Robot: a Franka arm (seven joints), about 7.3 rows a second.
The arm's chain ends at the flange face. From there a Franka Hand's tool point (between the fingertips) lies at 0.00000 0.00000 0.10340 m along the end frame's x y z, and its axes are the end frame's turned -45 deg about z.
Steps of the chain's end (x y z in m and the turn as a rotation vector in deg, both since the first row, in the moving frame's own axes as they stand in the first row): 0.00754, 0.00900, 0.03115, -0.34, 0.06, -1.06; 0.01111, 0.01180, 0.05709, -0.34, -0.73, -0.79; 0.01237, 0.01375, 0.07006, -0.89, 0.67, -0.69; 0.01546, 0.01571, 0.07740, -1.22, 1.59, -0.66; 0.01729, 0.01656, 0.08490, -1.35, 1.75, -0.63; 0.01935, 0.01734, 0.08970, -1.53, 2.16, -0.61; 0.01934, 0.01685, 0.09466, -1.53, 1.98, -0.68; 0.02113, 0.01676, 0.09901, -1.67, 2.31, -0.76; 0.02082, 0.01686, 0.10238, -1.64, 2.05, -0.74; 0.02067, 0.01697, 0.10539, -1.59, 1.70, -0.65
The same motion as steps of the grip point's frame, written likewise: -0.00138, 0.01221, 0.03115, -0.28, -0.20, -1.06; -0.00186, 0.01571, 0.05708, 0.28, -0.76, -0.79; -0.00124, 0.02046, 0.07004, -1.10, -0.16, -0.69; 0.00032, 0.02562, 0.07734, -1.99, 0.26, -0.66; 0.00105, 0.02789, 0.08482, -2.19, 0.28, -0.63; 0.00225, 0.03065, 0.08959, -2.61, 0.45, -0.61; 0.00236, 0.03006, 0.09456, -2.48, 0.32, -0.68; 0.00394, 0.03186, 0.09888, -2.81, 0.45, -0.76; 0.00335, 0.03135, 0.10227, -2.61, 0.29, -0.74; 0.00278, 0.03081, 0.10530, -2.33, 0.08, -0.65
